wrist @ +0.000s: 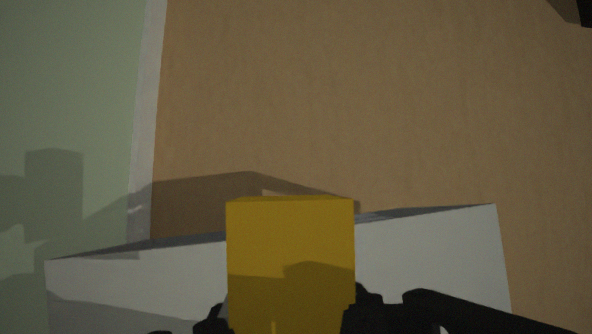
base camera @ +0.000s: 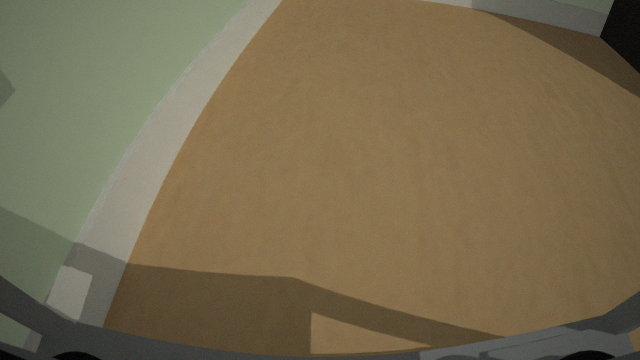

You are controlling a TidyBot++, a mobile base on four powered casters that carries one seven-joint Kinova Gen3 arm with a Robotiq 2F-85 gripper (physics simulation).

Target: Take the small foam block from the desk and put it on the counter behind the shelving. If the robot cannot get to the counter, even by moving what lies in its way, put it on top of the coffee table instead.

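Frame: origin at the arm's base, x ahead, y left, z up, level; centimetres.
Seen in the pictures: gripper, between the fingertips: (wrist: 288, 302).
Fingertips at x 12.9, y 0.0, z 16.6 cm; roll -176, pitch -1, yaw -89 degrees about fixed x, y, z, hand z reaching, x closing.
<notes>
Offsets run from my fingertips to a thing's top centre. "spot": to the spot under its first point. Level surfaces: height alone.
The foam block @[dx +0.6, dy +0.0, dz +5.2 cm] (wrist: 290, 240) is yellow and box-shaped, upright at the lower middle of the wrist view. My gripper (wrist: 288, 302) is shut on it, with black finger parts on both sides of the block's lower end. The block is held above the robot's own pale base top (wrist: 430, 260). The desk, the shelving, the counter and the coffee table cannot be made out in either view.
A pale green wall (base camera: 100, 75) (wrist: 65, 75) with a whitish baseboard @[spot: dx +33.2, dy +23.6, dz -50.7 cm] (base camera: 165, 130) (wrist: 145, 100) runs along the left. Tan floor @[dz -56.2 cm] (base camera: 375, 150) (wrist: 350, 100) lies ahead. A dark object (base camera: 625, 35) (wrist: 587, 12) stands at the upper right. Another stretch of baseboard (base camera: 550, 15) crosses the far end.
</notes>
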